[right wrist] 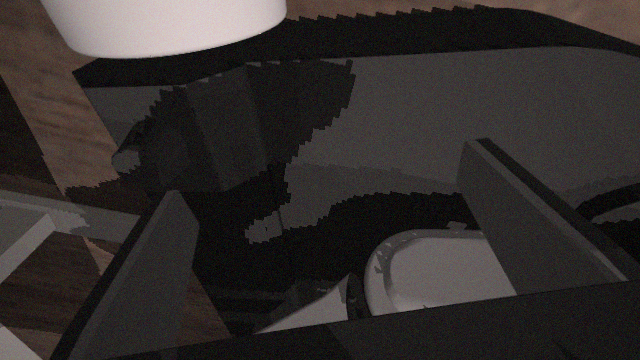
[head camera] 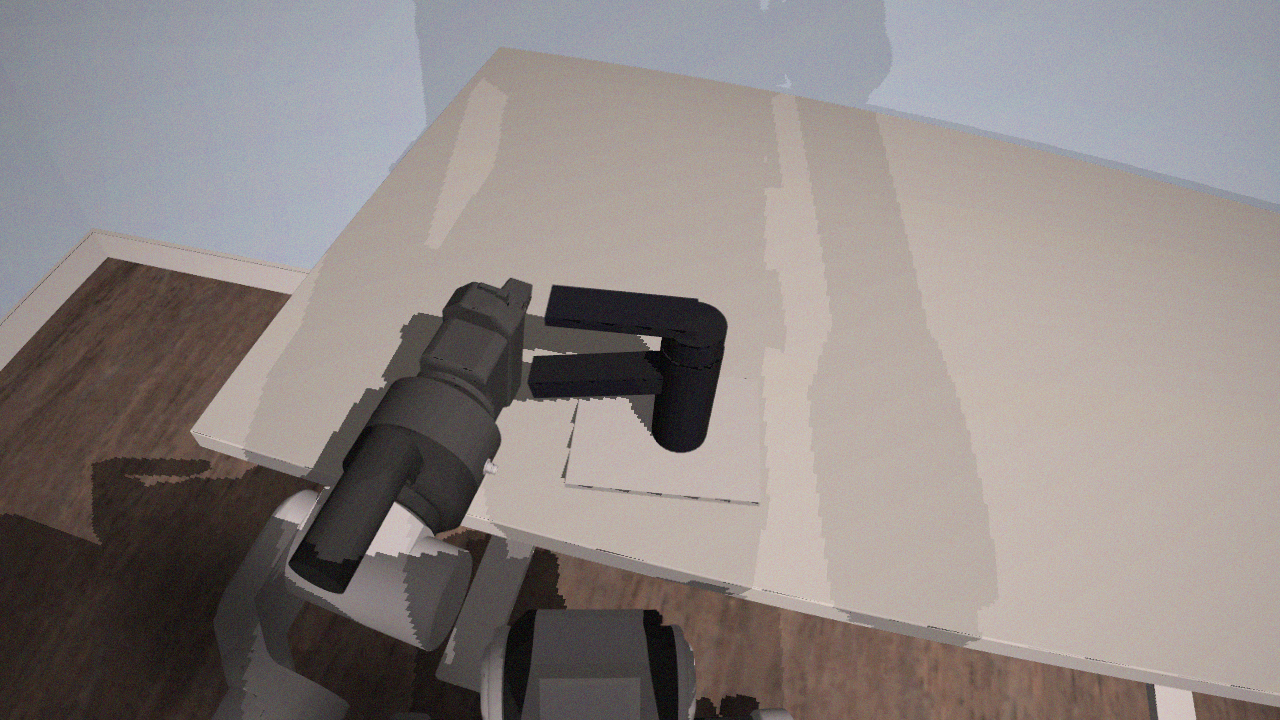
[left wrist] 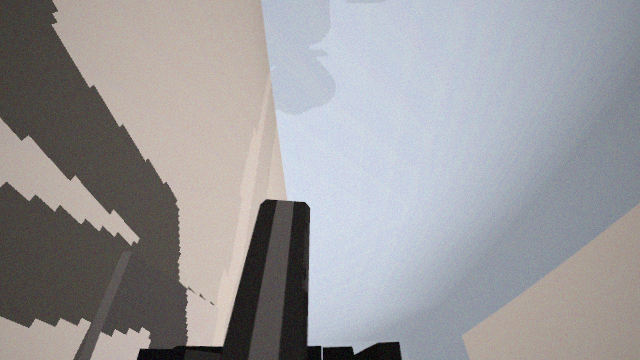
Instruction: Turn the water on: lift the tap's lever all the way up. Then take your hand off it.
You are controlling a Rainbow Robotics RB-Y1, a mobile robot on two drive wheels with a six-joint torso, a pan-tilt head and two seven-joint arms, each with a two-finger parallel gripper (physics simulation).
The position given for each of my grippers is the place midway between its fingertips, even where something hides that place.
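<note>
Left gripper, mine, at [head camera: 521, 286] and [left wrist: 285, 217]. My right gripper [right wrist: 322, 185]. Black tap [head camera: 663, 423], again at [left wrist: 142, 305].
</note>
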